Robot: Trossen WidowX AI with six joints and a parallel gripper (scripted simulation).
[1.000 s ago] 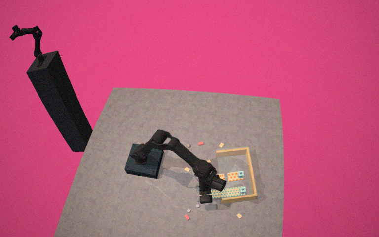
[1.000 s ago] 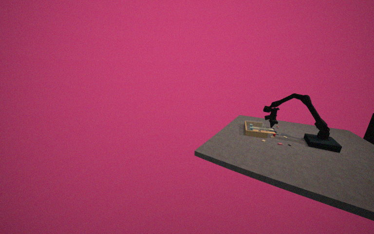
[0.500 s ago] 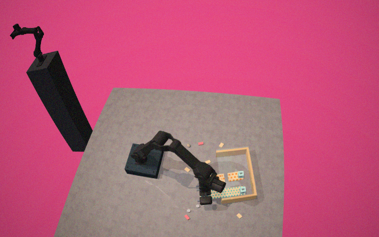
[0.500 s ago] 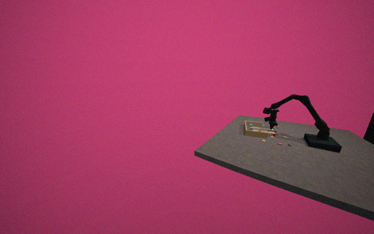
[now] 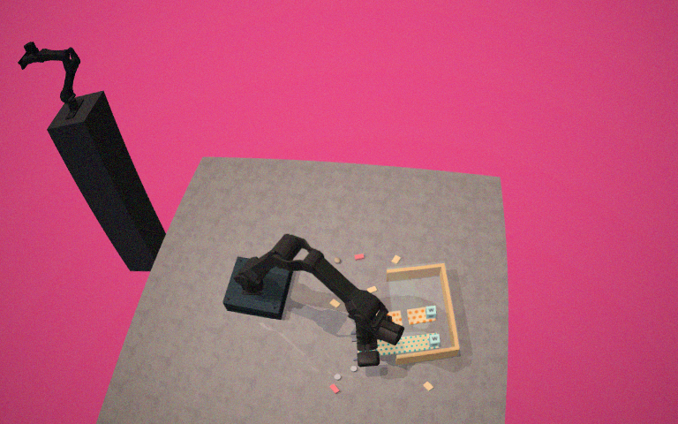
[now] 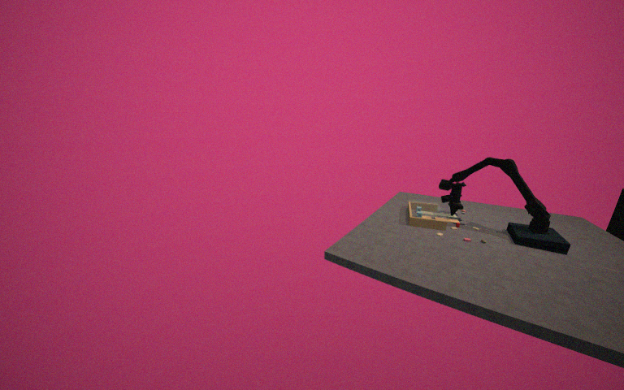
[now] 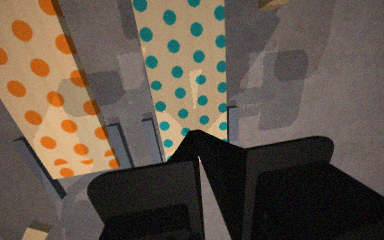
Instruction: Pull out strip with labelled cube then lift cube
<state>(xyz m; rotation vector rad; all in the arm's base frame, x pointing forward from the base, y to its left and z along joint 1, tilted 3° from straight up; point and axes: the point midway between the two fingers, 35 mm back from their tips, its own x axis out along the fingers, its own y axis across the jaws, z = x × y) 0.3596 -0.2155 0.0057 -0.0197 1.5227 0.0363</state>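
Right now the strip is 40 mm ahead of my gripper tip and 100 mm to the left of it.
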